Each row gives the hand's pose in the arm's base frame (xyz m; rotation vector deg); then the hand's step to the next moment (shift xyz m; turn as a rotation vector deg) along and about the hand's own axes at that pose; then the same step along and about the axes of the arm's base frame.
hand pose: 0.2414 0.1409 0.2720 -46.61 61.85 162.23
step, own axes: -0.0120 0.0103 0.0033 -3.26 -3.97 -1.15
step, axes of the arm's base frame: 0.0070 -0.0037 0.0141 4.08 2.88 -1.65
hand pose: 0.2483 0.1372 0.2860 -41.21 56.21 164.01
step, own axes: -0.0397 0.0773 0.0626 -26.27 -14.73 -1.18
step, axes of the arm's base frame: -0.0041 -0.0204 0.1050 26.51 14.17 2.18
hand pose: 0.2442 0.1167 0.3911 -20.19 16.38 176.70
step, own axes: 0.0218 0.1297 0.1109 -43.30 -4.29 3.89
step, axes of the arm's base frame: -0.0516 -0.1070 0.1245 41.51 4.79 12.74
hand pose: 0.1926 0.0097 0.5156 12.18 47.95 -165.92
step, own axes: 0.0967 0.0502 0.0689 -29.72 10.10 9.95
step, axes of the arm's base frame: -0.0943 -0.0865 0.0154 29.75 -11.58 8.05
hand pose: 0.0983 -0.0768 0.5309 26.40 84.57 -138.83
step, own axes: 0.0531 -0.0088 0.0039 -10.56 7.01 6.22
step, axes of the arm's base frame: -0.0524 -0.0028 -0.0125 11.54 -8.04 1.25
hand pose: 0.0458 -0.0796 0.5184 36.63 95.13 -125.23
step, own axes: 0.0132 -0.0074 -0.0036 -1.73 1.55 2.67
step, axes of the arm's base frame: -0.0144 0.0057 -0.0017 1.84 -3.01 0.25
